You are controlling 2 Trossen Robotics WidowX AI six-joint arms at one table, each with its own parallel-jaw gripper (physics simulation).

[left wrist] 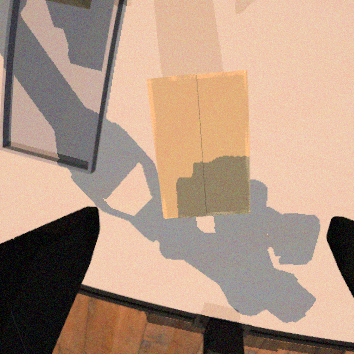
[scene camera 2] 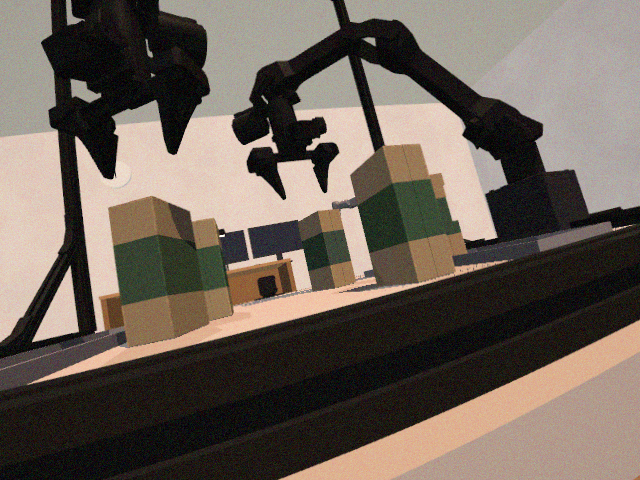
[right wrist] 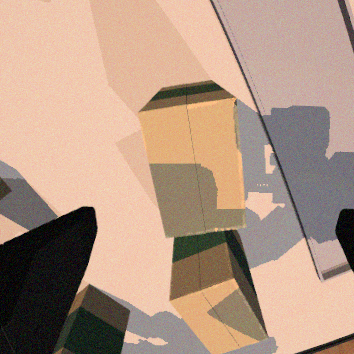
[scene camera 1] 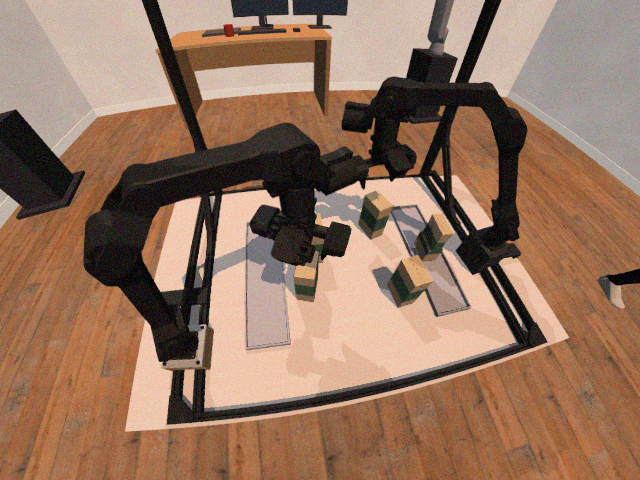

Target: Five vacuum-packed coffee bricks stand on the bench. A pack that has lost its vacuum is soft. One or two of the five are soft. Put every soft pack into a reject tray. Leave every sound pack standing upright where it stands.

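Frame: origin at the left arm's base, x ahead, y left, z up, level; millimetres.
Seen in the pictures: left gripper, between the fingertips: [left wrist: 216, 223] [scene camera 2: 305, 195] [scene camera 1: 377, 184]; right gripper, between the fingertips: [scene camera 2: 139, 166] [right wrist: 218, 219] [scene camera 1: 302, 252]; left arm's base, origin of its link: [scene camera 2: 528, 182] [scene camera 1: 491, 240]; right arm's base, origin of its link: [scene camera 1: 183, 345].
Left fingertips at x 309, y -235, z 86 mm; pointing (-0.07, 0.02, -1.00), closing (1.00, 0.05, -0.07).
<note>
Offsets run from my left fingertips to a thing's middle. "pt": to the spot under its first point. Level surfaces: height alone.
Five tan-and-green packs stand upright. The front left pack @(258 mm ahead, 165 mm left, 117 mm down) [scene camera 1: 306, 282] [scene camera 2: 155, 273] [right wrist: 195, 170] has another pack @(207 mm ahead, 54 mm left, 117 mm down) [scene camera 2: 214, 268] [right wrist: 227, 320] behind it, largely hidden in scene camera 1. The back pack @(8 mm back, 16 mm left, 117 mm down) [scene camera 1: 375, 214] [scene camera 2: 327, 250] [left wrist: 202, 125] stands centrally. The right front pack @(8 mm ahead, 262 mm left, 117 mm down) [scene camera 1: 409, 280] [scene camera 2: 403, 222] and right rear pack @(145 mm back, 155 mm left, 114 mm down) [scene camera 1: 433, 237] [scene camera 2: 448, 211] stand by the right tray [scene camera 1: 454, 294] [left wrist: 50, 157]. The left tray @(368 mm ahead, 88 mm left, 196 mm down) [scene camera 1: 267, 315] [right wrist: 300, 50] holds no pack. My left gripper [scene camera 1: 378, 180] [scene camera 2: 304, 195] [left wrist: 216, 223] is open above the back pack. My right gripper [scene camera 1: 302, 235] [scene camera 2: 142, 165] [right wrist: 218, 219] is open above the two left packs.
A black frame rail @(pt 213 mm ahead, 454 mm left, 168 mm down) [scene camera 1: 361, 388] [scene camera 2: 320, 351] runs along the front of the bench @(188 mm down) [scene camera 1: 232, 377]. A dark frame post [scene camera 1: 173, 77] rises at the back left. A desk [scene camera 1: 248, 56] with monitors stands behind.
</note>
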